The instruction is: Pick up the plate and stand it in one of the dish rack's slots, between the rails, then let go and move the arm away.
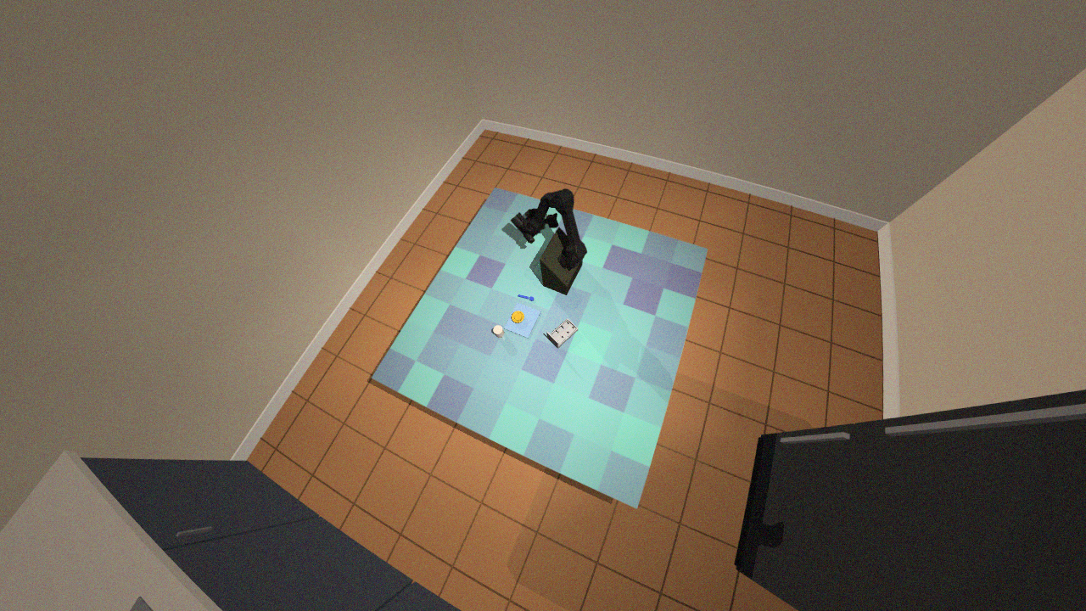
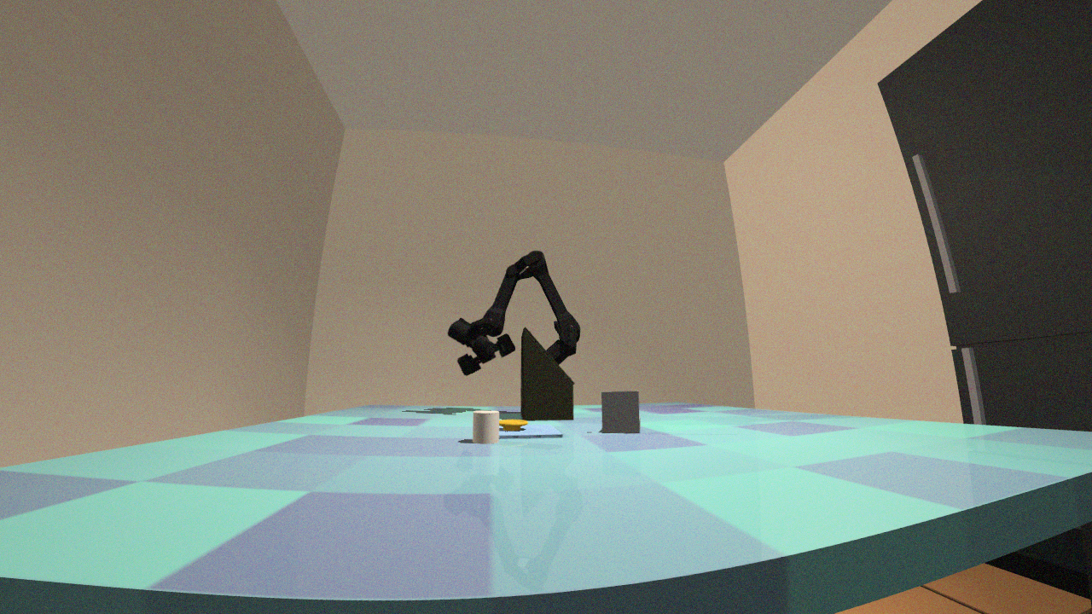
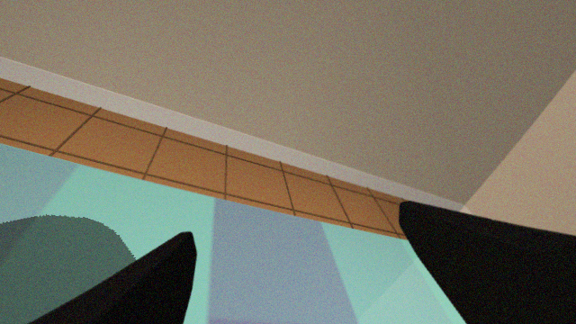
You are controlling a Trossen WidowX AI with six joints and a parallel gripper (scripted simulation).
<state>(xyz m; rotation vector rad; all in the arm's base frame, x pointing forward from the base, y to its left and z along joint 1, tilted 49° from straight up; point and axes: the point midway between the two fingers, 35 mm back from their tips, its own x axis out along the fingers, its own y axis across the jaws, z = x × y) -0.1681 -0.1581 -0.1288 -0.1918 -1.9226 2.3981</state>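
My gripper tip is now 520 mm short of the yellow plate, 120 mm to the right of it and 150 mm above it. Round my gripper tip: light blue mat: 520 mm ahead, 140 mm to the left, 160 mm below; then blue spoon: 400 mm ahead, 100 mm to the left, 160 mm below; then dish rack: 480 mm ahead, 350 mm to the left, 140 mm below.
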